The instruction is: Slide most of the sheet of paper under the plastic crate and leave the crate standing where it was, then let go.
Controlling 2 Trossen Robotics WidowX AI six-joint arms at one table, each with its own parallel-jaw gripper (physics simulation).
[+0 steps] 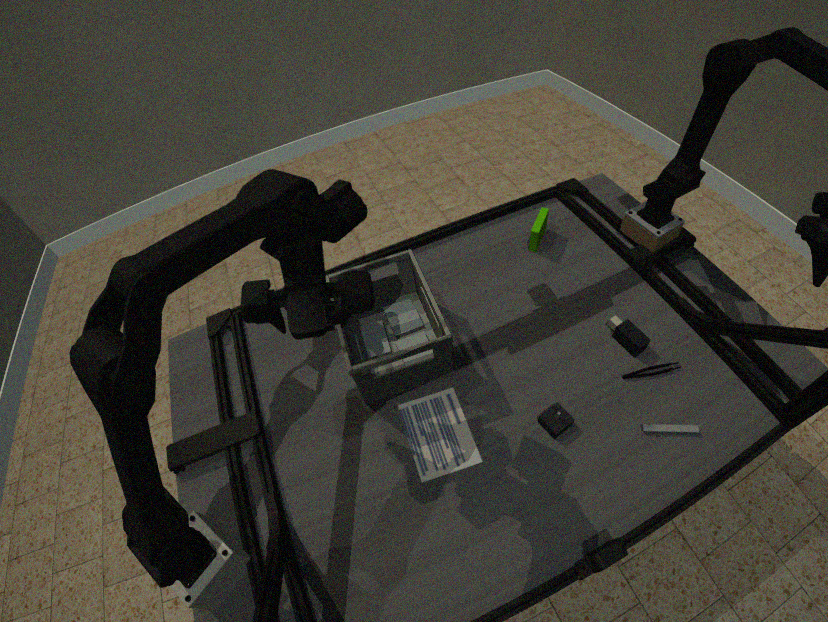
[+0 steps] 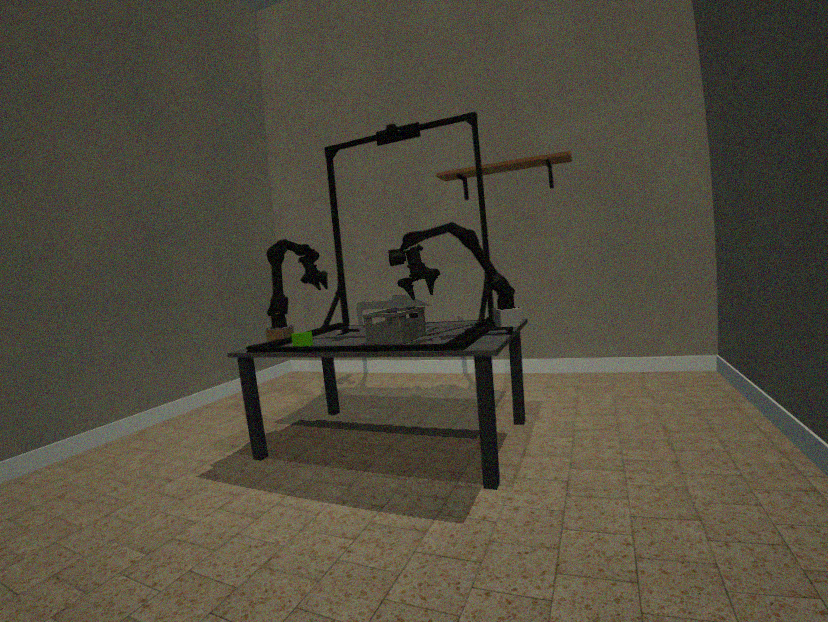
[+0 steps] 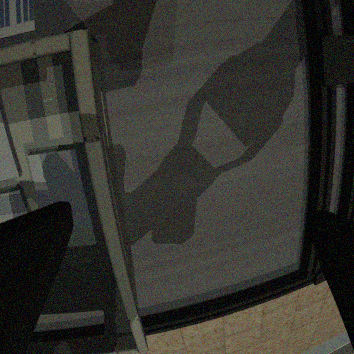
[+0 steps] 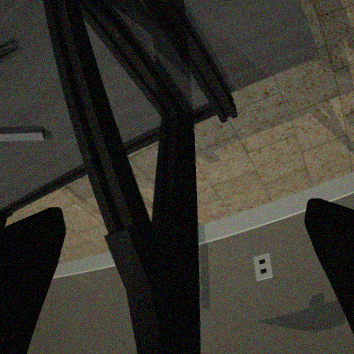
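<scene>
The pale plastic crate (image 1: 428, 295) (image 2: 392, 320) (image 3: 102, 197) stands on the table left of the middle, with grey items inside. The sheet of paper (image 1: 439, 432) (image 3: 15, 17), white with blue stripes, lies flat on the table just in front of the crate and apart from it. My left gripper (image 1: 312, 306) (image 2: 418, 285) (image 3: 195, 220) is open and empty. It hangs above the crate's left wall, with that wall's rim between the fingers. My right gripper (image 2: 315, 280) (image 4: 186, 216) is open and empty, raised high near its base and far from the crate.
A green block (image 1: 539, 228) (image 2: 302, 338) stands at the back. A small black box (image 1: 629, 336), a dark thin tool (image 1: 652, 369), a grey bar (image 1: 671, 428) and a black cube (image 1: 556, 421) lie at the right. A black frame (image 2: 334, 247) rises over the table.
</scene>
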